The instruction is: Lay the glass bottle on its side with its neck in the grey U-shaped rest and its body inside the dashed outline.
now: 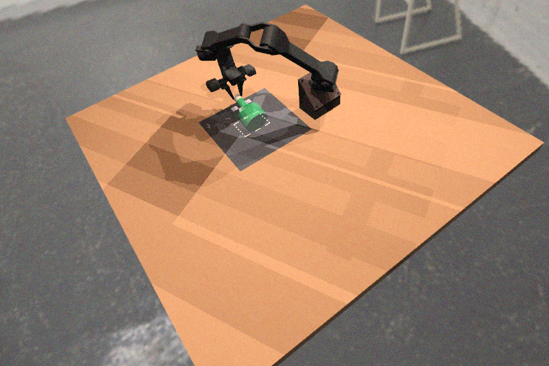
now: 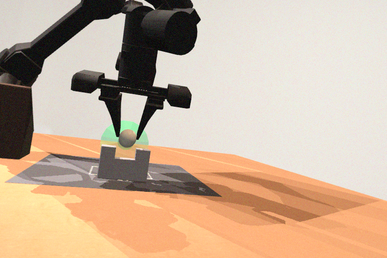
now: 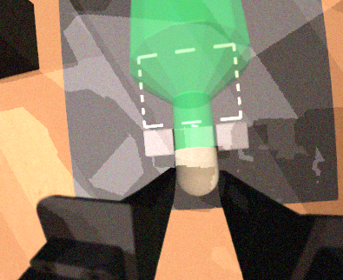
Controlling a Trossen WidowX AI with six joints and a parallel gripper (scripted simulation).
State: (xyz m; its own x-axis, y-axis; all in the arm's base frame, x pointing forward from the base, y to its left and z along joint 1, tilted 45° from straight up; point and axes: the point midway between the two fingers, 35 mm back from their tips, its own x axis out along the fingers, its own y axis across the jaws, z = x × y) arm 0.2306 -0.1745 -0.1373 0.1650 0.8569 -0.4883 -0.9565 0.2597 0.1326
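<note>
Now: the green glass bottle 50 mm to the left of my gripper tip, 10 mm below it and 10 mm ahead of it. From my gripper tip the other things lie so: grey mat: 100 mm to the left, 80 mm below, 20 mm ahead.
</note>
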